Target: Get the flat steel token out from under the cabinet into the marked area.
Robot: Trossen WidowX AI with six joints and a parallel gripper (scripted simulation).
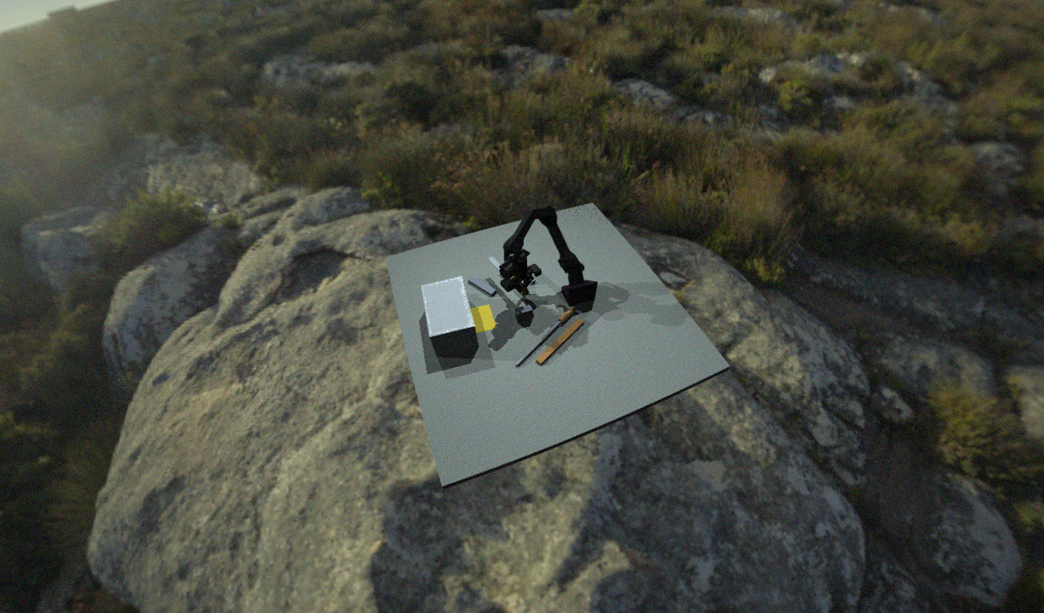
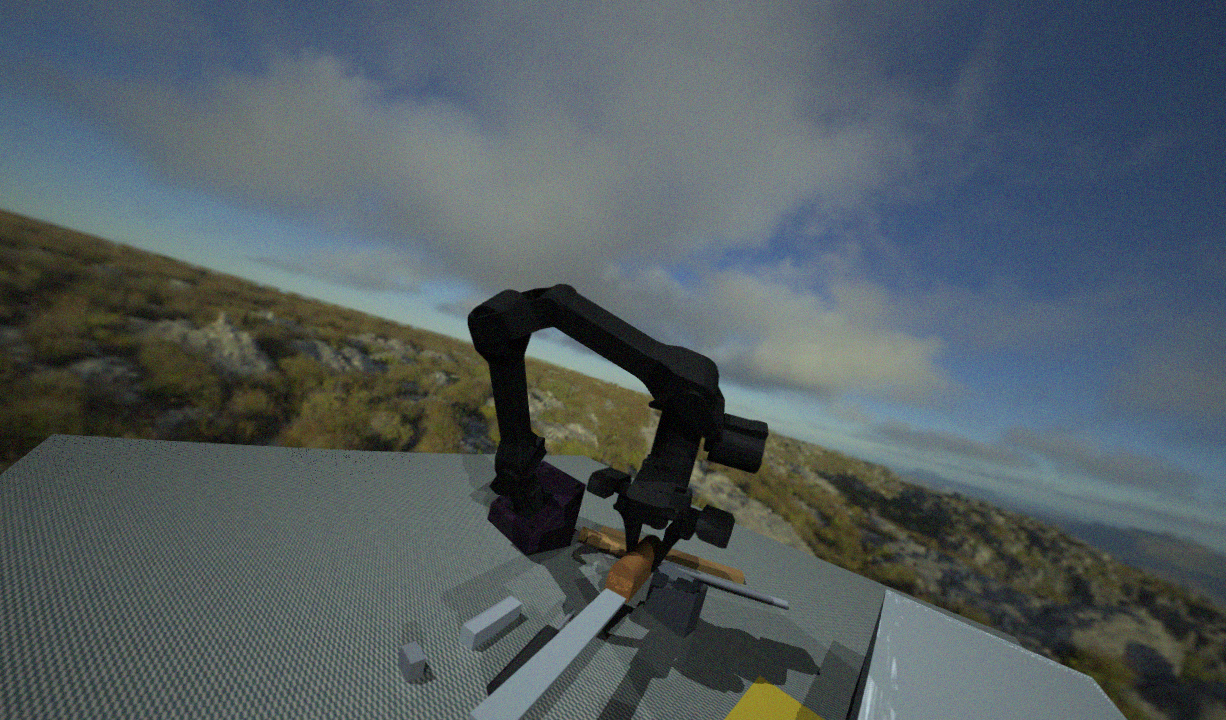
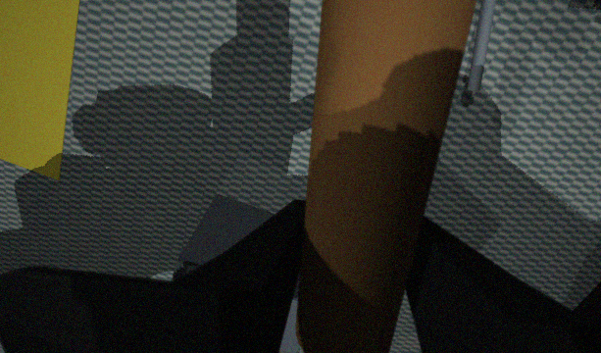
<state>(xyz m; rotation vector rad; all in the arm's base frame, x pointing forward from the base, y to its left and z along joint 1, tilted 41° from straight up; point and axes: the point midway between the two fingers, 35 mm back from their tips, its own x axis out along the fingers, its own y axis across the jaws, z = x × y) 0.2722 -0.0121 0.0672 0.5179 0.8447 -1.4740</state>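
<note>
My gripper tip is 8 cm to the right of the grey block, 6 cm above it and 3 cm short of it. The rest, counted from my gripper tip: grey bar: 14 cm to the right, 10 cm behind, 9 cm below; small grey cube: 24 cm to the right, 9 cm below, 9 cm behind; wooden stick: 27 cm to the left, 9 cm below, 6 cm behind.
</note>
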